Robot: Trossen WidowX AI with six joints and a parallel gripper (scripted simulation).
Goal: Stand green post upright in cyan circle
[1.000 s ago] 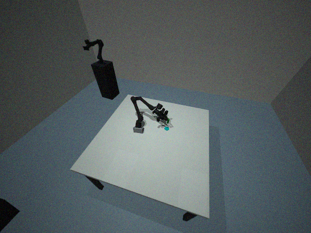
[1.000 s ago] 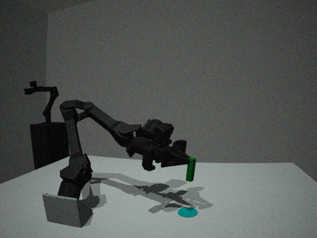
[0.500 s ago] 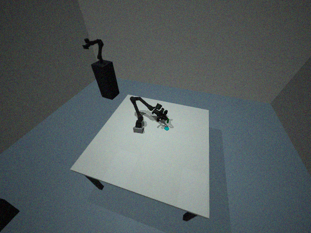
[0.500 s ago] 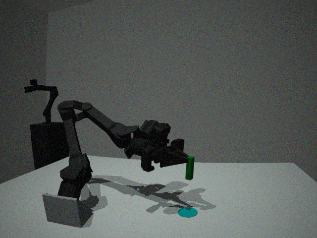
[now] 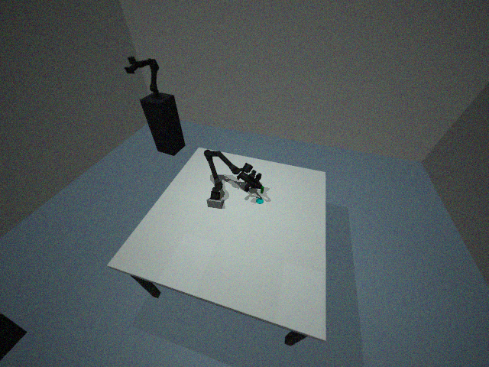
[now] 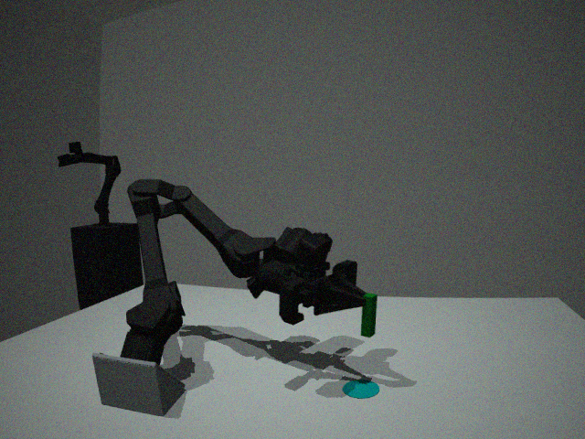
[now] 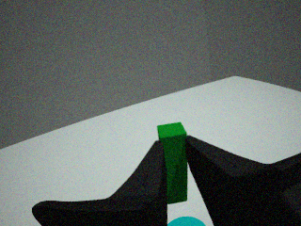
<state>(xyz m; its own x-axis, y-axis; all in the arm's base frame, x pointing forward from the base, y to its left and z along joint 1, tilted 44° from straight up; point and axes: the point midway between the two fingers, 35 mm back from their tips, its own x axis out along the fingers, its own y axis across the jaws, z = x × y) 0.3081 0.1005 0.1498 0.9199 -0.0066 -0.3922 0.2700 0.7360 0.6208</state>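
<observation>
Right now the cyan circle is 15 cm below my gripper tip and 1 cm to the right of it. Also, from my gripper tip: green post (2 cm below).
</observation>
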